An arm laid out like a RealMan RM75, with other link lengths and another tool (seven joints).
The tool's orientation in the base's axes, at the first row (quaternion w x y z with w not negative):
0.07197 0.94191 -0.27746 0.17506
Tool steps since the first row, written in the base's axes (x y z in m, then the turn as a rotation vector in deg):
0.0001 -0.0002 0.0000 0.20 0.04 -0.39
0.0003 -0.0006 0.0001 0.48 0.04 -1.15
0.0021 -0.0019 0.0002 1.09 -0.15 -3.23
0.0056 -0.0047 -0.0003 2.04 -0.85 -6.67
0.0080 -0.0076 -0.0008 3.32 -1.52 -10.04
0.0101 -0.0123 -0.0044 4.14 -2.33 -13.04
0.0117 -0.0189 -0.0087 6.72 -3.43 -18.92
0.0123 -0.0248 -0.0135 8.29 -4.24 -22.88
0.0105 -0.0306 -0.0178 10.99 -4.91 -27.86
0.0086 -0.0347 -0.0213 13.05 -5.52 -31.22
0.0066 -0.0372 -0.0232 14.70 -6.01 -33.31
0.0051 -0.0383 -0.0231 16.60 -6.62 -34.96
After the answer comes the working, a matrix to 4 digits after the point.
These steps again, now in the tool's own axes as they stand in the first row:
0.0002 0.0001 0.0001 -0.01 -0.16 0.41
0.0006 0.0003 0.0001 -0.07 -0.34 1.20
0.0027 0.0004 0.0009 -0.26 -0.60 3.35
0.0066 0.0008 0.0030 -0.44 -0.66 6.98
0.0098 0.0019 0.0048 -0.35 -0.93 10.64
0.0124 0.0046 0.0099 -0.41 -0.82 13.85
0.0154 0.0090 0.0159 -0.02 -1.54 20.31
0.0170 0.0135 0.0219 0.16 -1.88 24.63
0.0169 0.0191 0.0267 0.77 -2.99 30.19
0.0161 0.0235 0.0303 1.44 -3.74 34.05
0.0151 0.0266 0.0321 2.21 -4.31 36.58
0.0145 0.0283 0.0318 3.39 -4.91 38.81

The tool's axes in the first row as the columns of a matrix, in the base's axes (rounded; the answer above uses it unrounded):
0.7847 -0.5479 0.2898
-0.4975 -0.8357 -0.2327
0.3697 0.0384 -0.9283

